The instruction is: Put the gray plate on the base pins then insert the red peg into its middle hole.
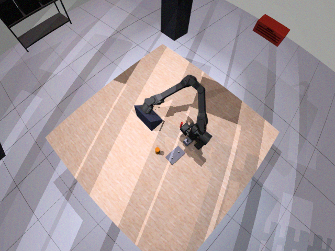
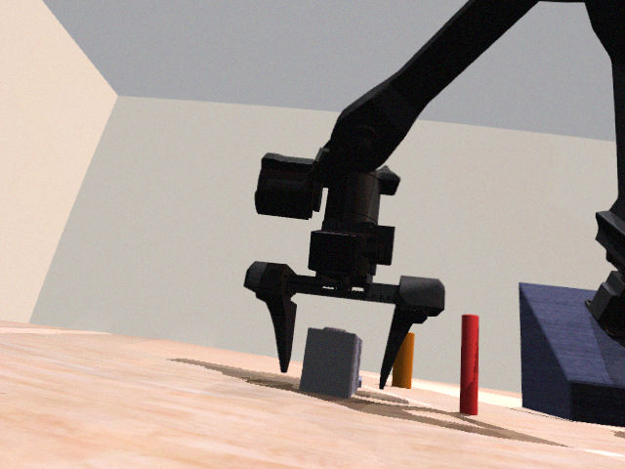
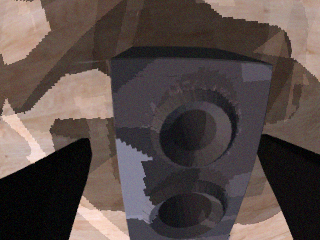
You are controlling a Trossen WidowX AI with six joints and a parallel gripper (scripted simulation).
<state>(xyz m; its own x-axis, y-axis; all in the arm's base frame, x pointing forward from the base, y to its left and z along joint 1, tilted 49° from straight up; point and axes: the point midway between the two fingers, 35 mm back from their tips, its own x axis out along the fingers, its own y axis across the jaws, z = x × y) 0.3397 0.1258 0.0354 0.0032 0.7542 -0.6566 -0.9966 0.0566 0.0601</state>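
My gripper tip is now 3 cm below the gray plate. Also, from my gripper tip: orange cylinder (22 cm to the right, 9 cm behind, 3 cm above); red peg (12 cm behind, 3 cm above, 2 cm to the left); dark base (15 cm to the right).
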